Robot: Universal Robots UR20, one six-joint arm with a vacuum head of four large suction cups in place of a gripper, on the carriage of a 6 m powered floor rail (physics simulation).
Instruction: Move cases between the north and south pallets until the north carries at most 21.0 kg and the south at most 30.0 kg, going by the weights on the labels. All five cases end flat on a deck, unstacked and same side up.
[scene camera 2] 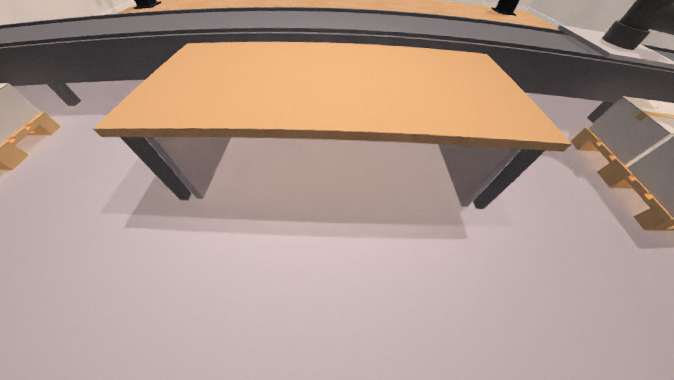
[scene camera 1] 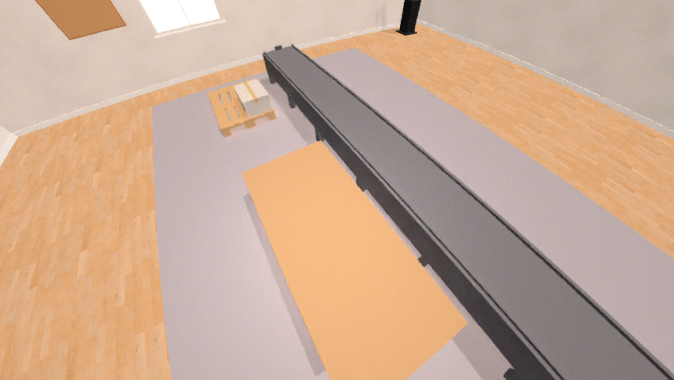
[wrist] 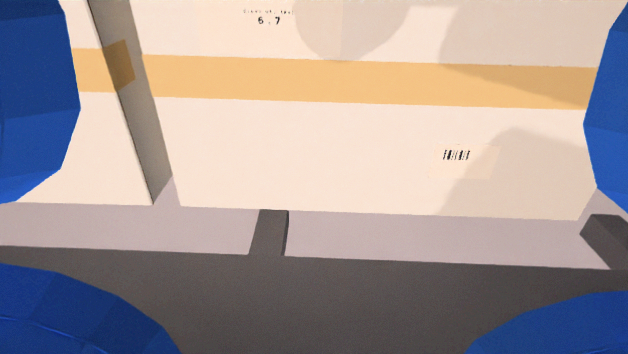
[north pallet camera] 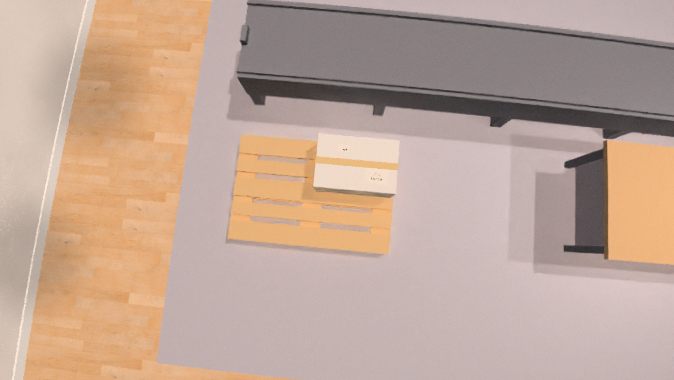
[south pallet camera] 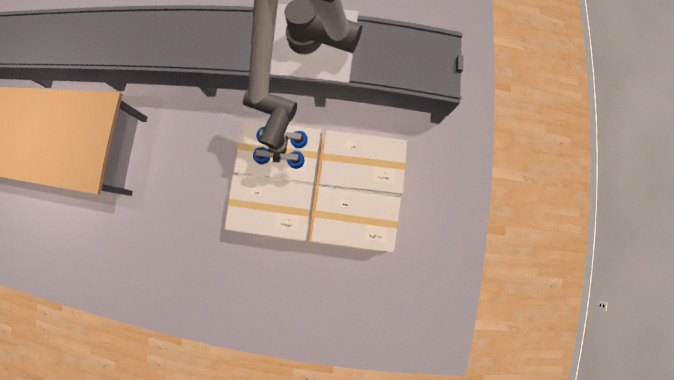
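Seen in the pictures: hand at its tool point: (wrist: 322, 250); arm's base at its link origin: (scene camera 2: 617, 43) (south pallet camera: 305, 39).
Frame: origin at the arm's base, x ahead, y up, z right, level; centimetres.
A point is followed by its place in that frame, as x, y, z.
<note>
My suction gripper (south pallet camera: 278, 147) @(84.9, 16.0, -0.1) (wrist: 315, 200) @(84.9, 16.0, -0.1) is open and empty, above the rail-side case nearer the table (south pallet camera: 250, 166) @(93.6, -14.7, 25.1) (wrist: 300, 150) @(71.2, -14.8, -2.7) (scene camera 2: 620, 131) @(79.4, -30.3, 36.7). Its label reads 6.7 in the wrist view. Beside it are the other rail-side case (south pallet camera: 350, 176) @(91.8, -13.9, -44.3) (wrist: 100, 145) @(71.3, -14.0, -27.9) and two outer cases (south pallet camera: 250, 218) @(129.1, -13.2, 19.0) (south pallet camera: 345, 235) @(131.4, -17.4, -46.2), with labels too small to read. These cases lie flat and unstacked on the south pallet (south pallet camera: 314, 200) @(108.6, -44.8, -20.2) (scene camera 2: 615, 172) @(100.7, -48.4, 38.0). One case (north pallet camera: 350, 179) @(91.4, -17.7, 491.2) (scene camera 1: 257, 104) @(79.8, -26.5, 459.5) (scene camera 2: 15, 112) @(73.6, -33.2, 459.5) lies flat on the rail-side corner of the north pallet (north pallet camera: 270, 187) @(99.0, -42.6, 550.0) (scene camera 1: 216, 107) @(134.8, -42.6, 518.8) (scene camera 2: 15, 156) @(98.8, -52.2, 457.6), nearer the table.
A wooden table (scene camera 1: 345, 250) @(87.4, -4.0, 213.7) (scene camera 2: 330, 90) @(103.9, -4.0, 232.1) (north pallet camera: 640, 200) @(89.4, -4.0, 297.0) (south pallet camera: 50, 140) @(93.7, -4.0, 199.9) stands between the pallets. The long dark rail (scene camera 1: 400, 150) (scene camera 2: 320, 20) (north pallet camera: 425, 55) (south pallet camera: 150, 40) (wrist: 320, 295) runs behind them. The arm's carriage (south pallet camera: 335, 67) @(19.9, 0.1, -24.5) (scene camera 2: 590, 40) @(4.8, 0.0, 31.6) is at the south end.
</note>
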